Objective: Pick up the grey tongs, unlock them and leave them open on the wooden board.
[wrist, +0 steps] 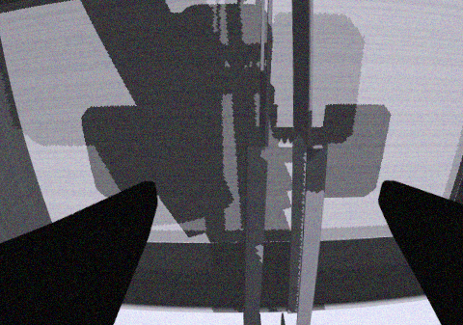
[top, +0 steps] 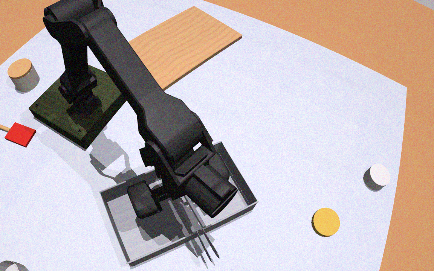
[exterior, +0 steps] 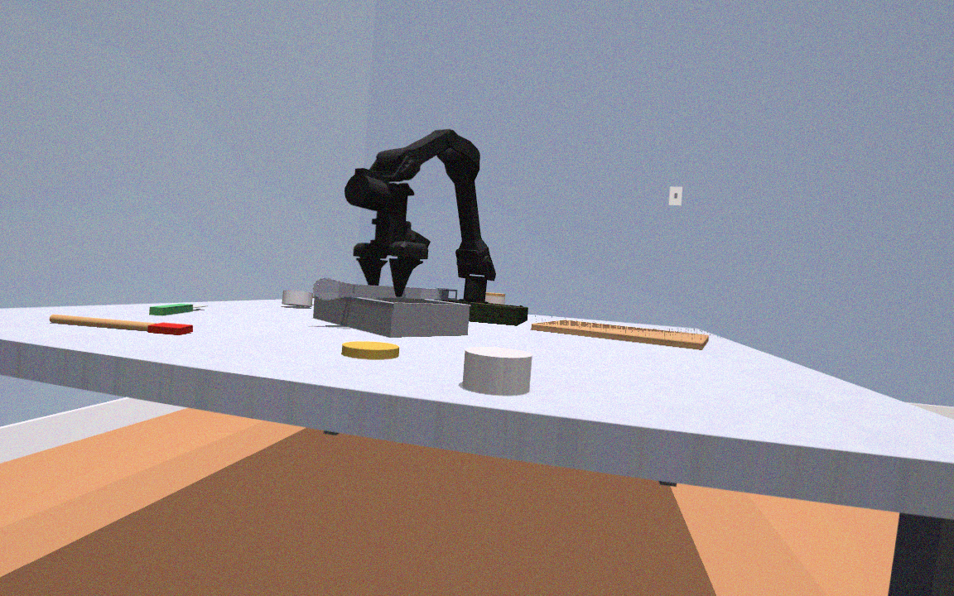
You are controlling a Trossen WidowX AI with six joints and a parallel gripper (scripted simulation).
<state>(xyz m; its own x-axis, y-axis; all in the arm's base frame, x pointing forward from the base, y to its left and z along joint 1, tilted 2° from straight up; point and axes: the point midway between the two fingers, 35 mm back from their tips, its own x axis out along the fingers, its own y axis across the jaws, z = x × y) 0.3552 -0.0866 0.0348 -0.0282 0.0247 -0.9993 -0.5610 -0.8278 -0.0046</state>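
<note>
The grey roasting tin is 1 cm behind my gripper tip and 3 cm below it. The rest, counted from my gripper tip: white cylinder 41 cm ahead, 31 cm to the left, 4 cm below; then wooden board 30 cm behind, 46 cm to the left, 5 cm below; then red spatula 56 cm behind, 9 cm to the right, 6 cm below.
</note>
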